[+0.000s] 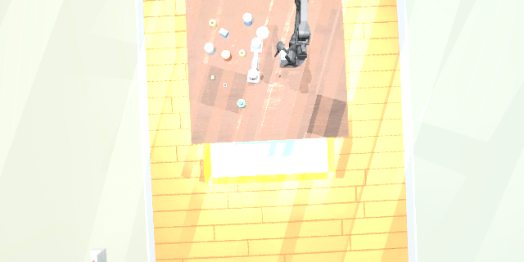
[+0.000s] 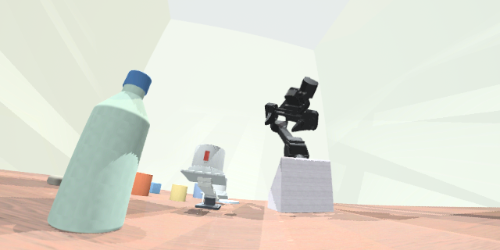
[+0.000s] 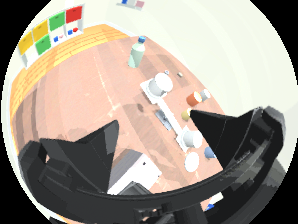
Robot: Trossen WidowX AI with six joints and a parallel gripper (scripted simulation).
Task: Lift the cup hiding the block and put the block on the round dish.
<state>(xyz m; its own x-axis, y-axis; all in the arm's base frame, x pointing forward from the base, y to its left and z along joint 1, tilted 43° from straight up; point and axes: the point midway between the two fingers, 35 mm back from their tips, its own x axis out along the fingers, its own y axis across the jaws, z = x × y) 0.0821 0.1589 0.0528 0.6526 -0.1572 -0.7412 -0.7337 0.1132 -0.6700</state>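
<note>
The pale block lies 200 mm below my gripper tip, 180 mm to the right of it and 170 mm ahead of it. Round my gripper tip: small balance 220 mm below, 180 mm ahead, 50 mm to the right; pale green bottle 290 mm to the left, 250 mm ahead, 130 mm below; round white dish 310 mm to the right, 240 mm below, 130 mm ahead.
</note>
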